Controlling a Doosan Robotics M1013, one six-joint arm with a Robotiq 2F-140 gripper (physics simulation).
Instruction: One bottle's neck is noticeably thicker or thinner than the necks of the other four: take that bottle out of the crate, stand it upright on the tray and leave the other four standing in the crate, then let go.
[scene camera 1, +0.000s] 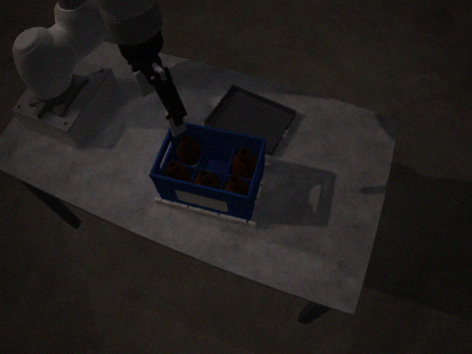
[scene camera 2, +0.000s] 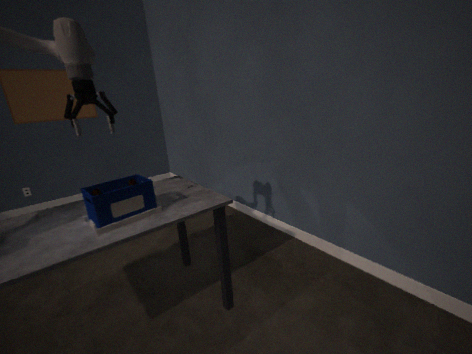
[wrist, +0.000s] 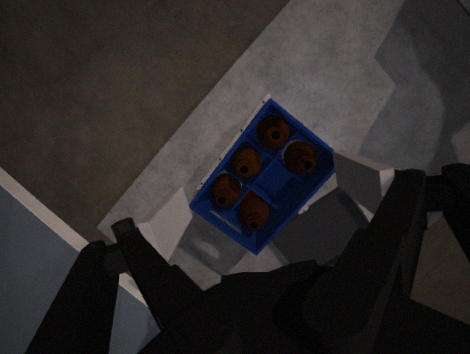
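Seen in the pictures: gripper, fingertip midpoint: (scene camera 1: 163, 111) (scene camera 2: 96, 134) (wrist: 258, 185); arm's base, link origin: (scene camera 1: 58, 92).
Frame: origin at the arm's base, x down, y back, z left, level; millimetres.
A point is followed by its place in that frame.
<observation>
The blue crate (scene camera 1: 240, 206) @(x -4, y -778, z -170 mm) (scene camera 2: 100, 212) @(x 14, y -547, z -197 mm) (wrist: 295, 200) @(x -30, y -636, z -7 mm) stands on the table. Five brown bottles stand in it: three along the side away from the tray (wrist: 273, 132) @(x -52, y -568, z -149 mm) (wrist: 245, 161) @(x -42, y -649, z -146 mm) (wrist: 226, 189) @(x -20, y -729, z -129 mm), and two in the end cells nearer the tray (wrist: 300, 157) @(x -36, y -565, z -72 mm) (wrist: 254, 211) @(x -20, y -722, z -47 mm), with an empty middle cell between them. I cannot tell which neck differs. The dark grey tray (scene camera 1: 250, 112) @(x 106, y -659, z 211 mm) (wrist: 320, 227) @(x 106, y -660, z 162 mm) lies beside the crate, its visible part bare. My gripper (scene camera 1: 160, 104) @(x -317, y -610, z -156 mm) (scene camera 2: 94, 128) @(x -317, y -610, z -156 mm) (wrist: 258, 185) @(x -317, y -610, z -156 mm) is open and empty, high above the crate, pointing down.
The crate rests on a pale base (scene camera 1: 187, 206) @(x 80, y -618, z -194 mm) that shows along its lower edge. The arm's mounting block (scene camera 1: 75, 125) @(x 24, y -142, z -92 mm) is at the left end of the table (scene camera 1: 320, 250) @(x 112, y -1023, z -172 mm). The crate walls rise around the bottles. A low rim surrounds the tray.
</observation>
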